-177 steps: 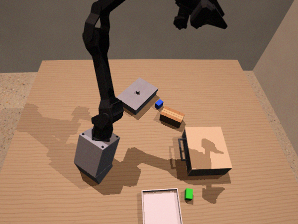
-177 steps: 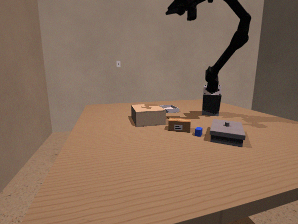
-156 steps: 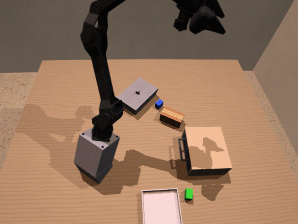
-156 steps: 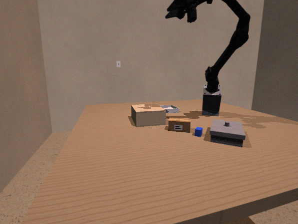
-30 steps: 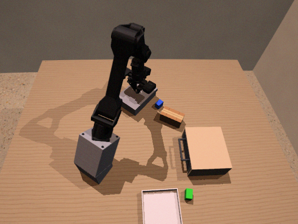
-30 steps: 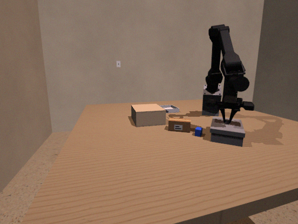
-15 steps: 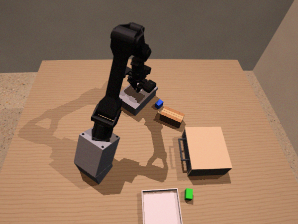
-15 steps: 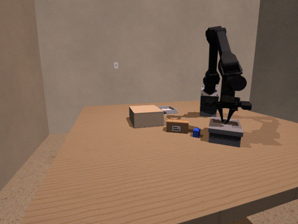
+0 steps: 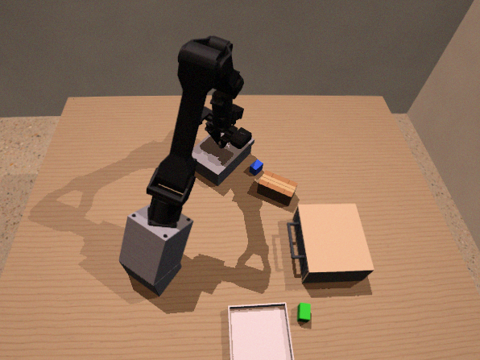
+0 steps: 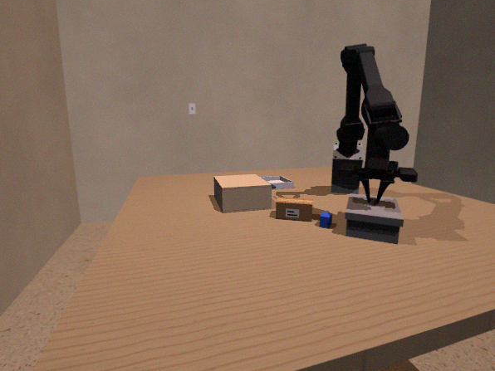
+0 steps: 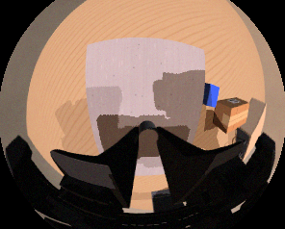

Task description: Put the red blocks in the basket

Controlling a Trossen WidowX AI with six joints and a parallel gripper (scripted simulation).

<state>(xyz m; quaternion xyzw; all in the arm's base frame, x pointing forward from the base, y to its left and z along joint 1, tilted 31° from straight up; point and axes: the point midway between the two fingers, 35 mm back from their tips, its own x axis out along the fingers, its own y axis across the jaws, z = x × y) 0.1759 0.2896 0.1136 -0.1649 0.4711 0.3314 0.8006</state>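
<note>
The blue block lies 11 cm ahead of my hand, 9 cm below it and 5 cm to the right of it. Also, from my hand: knobbed lid (4 cm below); then drawer (34 cm to the right, 25 cm ahead, 7 cm below); then brown crate (16 cm ahead, 14 cm to the right, 7 cm below).
</note>
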